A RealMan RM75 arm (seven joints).
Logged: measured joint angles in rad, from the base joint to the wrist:
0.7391 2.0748 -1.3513 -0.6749 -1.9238 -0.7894 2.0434
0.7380 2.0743 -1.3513 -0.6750 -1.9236 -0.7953 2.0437
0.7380 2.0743 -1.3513 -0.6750 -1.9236 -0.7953 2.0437
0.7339 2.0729 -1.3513 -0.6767 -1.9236 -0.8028 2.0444
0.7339 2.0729 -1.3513 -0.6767 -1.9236 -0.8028 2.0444
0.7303 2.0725 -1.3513 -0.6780 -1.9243 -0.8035 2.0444
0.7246 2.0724 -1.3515 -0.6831 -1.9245 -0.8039 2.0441
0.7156 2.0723 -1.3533 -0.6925 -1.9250 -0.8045 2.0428
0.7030 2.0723 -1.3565 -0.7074 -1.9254 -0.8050 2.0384
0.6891 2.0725 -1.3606 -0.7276 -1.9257 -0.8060 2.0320
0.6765 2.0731 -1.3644 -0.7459 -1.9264 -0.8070 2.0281
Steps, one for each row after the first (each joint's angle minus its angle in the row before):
-0.0011 -0.0005 0.0000 -0.0001 0.0002 -0.0059 0.0003
0.0000 0.0000 0.0000 0.0000 0.0000 0.0000 0.0000
-0.0041 -0.0014 0.0000 -0.0017 0.0000 -0.0075 0.0007
0.0000 0.0000 0.0000 0.0000 0.0000 0.0000 0.0000
-0.0036 -0.0004 0.0000 -0.0013 -0.0007 -0.0007 0.0000
-0.0057 -0.0001 -0.0002 -0.0051 -0.0002 -0.0004 -0.0003
-0.0090 -0.0001 -0.0018 -0.0094 -0.0005 -0.0006 -0.0013
-0.0126 0.0000 -0.0032 -0.0149 -0.0004 -0.0005 -0.0044
-0.0139 0.0002 -0.0041 -0.0202 -0.0003 -0.0010 -0.0064
-0.0126 0.0006 -0.0038 -0.0183 -0.0007 -0.0010 -0.0039

